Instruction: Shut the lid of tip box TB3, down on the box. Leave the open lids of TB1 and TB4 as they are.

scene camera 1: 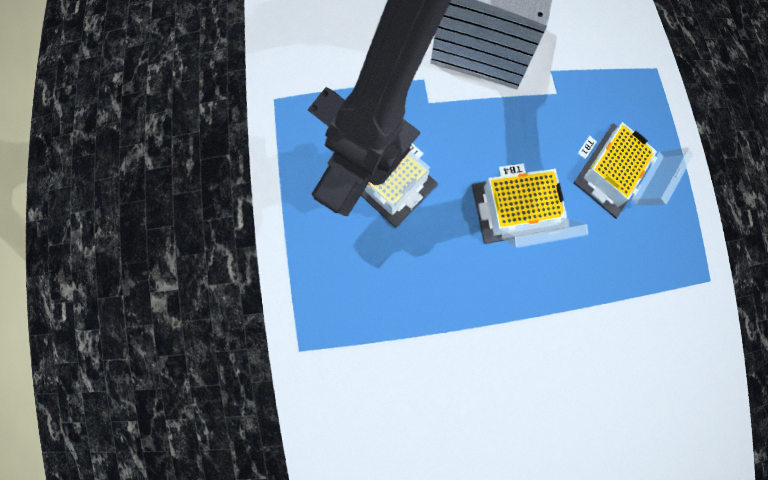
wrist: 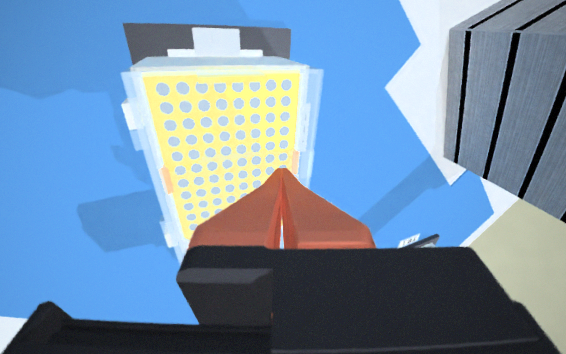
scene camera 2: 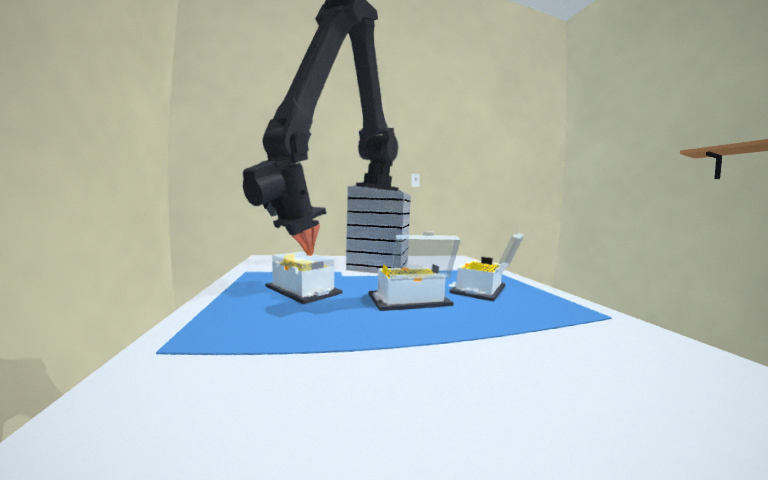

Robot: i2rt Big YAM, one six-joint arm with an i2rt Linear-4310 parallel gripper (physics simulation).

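The TB3 box stands at the left of the mat. Its clear lid lies over the yellow rack, down on the box or very near it; I cannot tell if it is fully seated. My gripper is shut and empty, its orange fingertips at the top of this lid; contact is unclear. In scene camera 1 the arm hides the fingers and part of TB3. The TB4 box has its lid open. The TB1 box has its lid open.
The boxes stand on dark bases on a blue mat. The grey ribbed pedestal of the arm stands behind the mat. TB4 is in the middle and TB1 at the right.
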